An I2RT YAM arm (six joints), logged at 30 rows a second.
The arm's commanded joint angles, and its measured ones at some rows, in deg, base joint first. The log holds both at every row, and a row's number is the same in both.
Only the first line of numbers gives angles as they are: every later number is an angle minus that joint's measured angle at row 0.
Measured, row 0: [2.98 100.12 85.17 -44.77 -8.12 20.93]
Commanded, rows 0 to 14: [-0.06 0.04 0.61 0.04 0.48 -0.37]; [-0.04 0.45 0.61 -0.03 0.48 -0.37]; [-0.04 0.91 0.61 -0.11 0.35 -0.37]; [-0.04 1.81 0.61 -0.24 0.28 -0.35]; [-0.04 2.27 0.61 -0.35 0.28 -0.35]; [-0.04 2.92 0.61 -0.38 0.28 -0.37]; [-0.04 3.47 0.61 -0.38 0.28 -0.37]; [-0.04 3.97 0.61 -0.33 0.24 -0.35]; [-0.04 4.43 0.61 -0.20 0.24 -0.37]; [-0.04 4.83 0.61 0.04 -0.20 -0.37]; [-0.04 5.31 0.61 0.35 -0.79 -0.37]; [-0.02 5.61 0.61 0.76 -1.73 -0.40]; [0.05 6.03 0.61 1.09 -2.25 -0.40]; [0.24 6.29 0.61 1.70 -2.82 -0.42]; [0.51 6.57 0.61 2.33 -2.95 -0.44]
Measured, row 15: [0.03 5.63 0.00 0.89 -1.03 0.02]
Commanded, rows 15 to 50: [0.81 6.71 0.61 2.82 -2.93 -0.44]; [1.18 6.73 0.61 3.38 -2.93 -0.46]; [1.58 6.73 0.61 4.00 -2.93 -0.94]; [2.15 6.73 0.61 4.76 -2.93 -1.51]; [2.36 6.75 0.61 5.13 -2.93 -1.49]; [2.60 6.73 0.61 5.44 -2.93 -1.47]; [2.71 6.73 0.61 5.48 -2.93 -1.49]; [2.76 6.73 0.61 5.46 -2.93 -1.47]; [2.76 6.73 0.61 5.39 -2.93 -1.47]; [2.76 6.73 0.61 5.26 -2.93 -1.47]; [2.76 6.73 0.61 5.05 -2.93 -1.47]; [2.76 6.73 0.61 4.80 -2.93 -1.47]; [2.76 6.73 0.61 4.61 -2.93 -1.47]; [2.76 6.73 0.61 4.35 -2.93 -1.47]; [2.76 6.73 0.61 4.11 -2.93 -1.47]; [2.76 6.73 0.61 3.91 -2.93 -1.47]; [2.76 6.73 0.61 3.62 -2.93 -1.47]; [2.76 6.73 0.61 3.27 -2.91 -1.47]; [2.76 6.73 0.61 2.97 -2.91 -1.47]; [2.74 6.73 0.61 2.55 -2.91 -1.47]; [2.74 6.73 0.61 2.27 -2.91 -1.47]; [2.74 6.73 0.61 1.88 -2.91 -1.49]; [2.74 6.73 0.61 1.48 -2.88 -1.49]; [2.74 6.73 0.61 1.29 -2.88 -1.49]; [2.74 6.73 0.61 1.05 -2.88 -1.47]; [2.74 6.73 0.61 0.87 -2.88 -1.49]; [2.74 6.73 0.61 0.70 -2.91 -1.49]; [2.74 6.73 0.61 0.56 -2.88 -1.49]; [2.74 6.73 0.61 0.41 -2.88 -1.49]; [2.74 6.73 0.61 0.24 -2.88 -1.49]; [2.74 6.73 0.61 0.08 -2.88 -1.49]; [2.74 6.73 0.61 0.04 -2.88 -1.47]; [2.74 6.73 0.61 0.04 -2.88 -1.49]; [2.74 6.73 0.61 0.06 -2.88 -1.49]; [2.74 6.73 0.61 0.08 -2.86 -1.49]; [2.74 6.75 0.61 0.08 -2.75 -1.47]
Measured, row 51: [2.91 6.51 0.00 -0.05 -2.58 -1.27]
